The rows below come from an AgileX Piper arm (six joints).
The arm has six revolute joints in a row. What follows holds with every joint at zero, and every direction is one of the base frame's.
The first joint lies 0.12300 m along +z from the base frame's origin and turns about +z.
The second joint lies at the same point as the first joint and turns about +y.
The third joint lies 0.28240 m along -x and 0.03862 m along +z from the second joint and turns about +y.
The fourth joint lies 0.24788 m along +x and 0.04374 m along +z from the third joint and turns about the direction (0.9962, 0, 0.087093).
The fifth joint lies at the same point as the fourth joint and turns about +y.
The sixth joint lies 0.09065 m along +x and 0.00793 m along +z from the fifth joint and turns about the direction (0.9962, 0, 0.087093).
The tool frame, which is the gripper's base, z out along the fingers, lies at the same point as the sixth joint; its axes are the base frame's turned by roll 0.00, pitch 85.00 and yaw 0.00 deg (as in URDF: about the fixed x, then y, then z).
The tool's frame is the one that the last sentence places.
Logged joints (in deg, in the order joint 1, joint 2, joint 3, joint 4, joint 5, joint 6), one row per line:
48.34, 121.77, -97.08, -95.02, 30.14, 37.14
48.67, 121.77, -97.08, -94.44, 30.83, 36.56
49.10, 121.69, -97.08, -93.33, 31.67, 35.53
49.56, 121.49, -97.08, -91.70, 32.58, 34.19
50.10, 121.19, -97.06, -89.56, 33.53, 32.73
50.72, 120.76, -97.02, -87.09, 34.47, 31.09
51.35, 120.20, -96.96, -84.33, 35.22, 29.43
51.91, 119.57, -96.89, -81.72, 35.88, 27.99
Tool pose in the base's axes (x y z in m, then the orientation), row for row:
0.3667, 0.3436, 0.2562, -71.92, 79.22, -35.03
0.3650, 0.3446, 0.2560, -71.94, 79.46, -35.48
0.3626, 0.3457, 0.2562, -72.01, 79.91, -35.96
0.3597, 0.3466, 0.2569, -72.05, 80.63, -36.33
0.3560, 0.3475, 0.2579, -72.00, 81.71, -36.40
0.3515, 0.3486, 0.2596, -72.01, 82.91, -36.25
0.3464, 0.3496, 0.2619, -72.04, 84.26, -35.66
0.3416, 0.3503, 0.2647, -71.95, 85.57, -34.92
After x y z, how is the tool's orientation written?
As a rotation vector, in degrees.
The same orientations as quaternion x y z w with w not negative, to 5 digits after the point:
-0.53141, 0.58535, -0.25883, 0.55495
-0.53103, 0.58654, -0.26190, 0.55261
-0.53071, 0.58893, -0.26502, 0.54887
-0.52994, 0.59304, -0.26721, 0.54412
-0.52832, 0.59957, -0.26710, 0.53856
-0.52704, 0.60682, -0.26531, 0.53255
-0.52591, 0.61512, -0.26033, 0.52657
-0.52413, 0.62334, -0.25438, 0.52156

